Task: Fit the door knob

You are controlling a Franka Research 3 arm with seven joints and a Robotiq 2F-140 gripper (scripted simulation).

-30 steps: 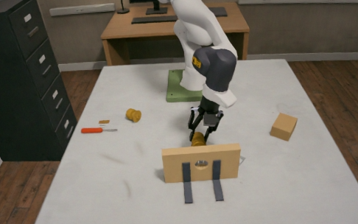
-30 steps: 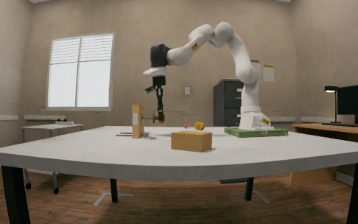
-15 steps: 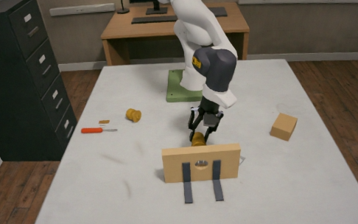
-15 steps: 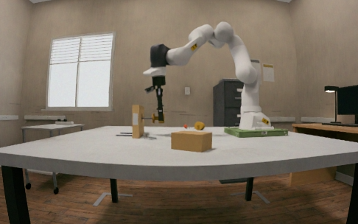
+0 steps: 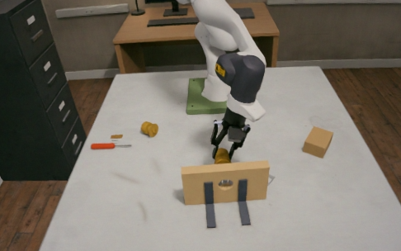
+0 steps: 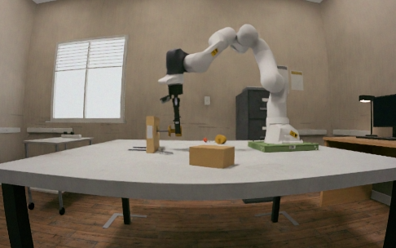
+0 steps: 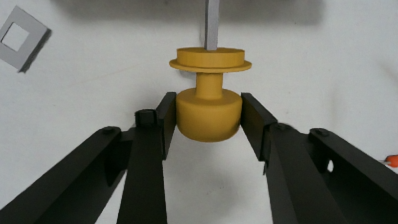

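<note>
My gripper is now 130 mm short of the wooden panel, 10 mm to the right of it and 30 mm above it. Also, from my hand: small plate (240 mm behind, 510 mm to the right, 120 mm below); then cardboard box (160 mm behind, 410 mm to the left, 90 mm below).
</note>
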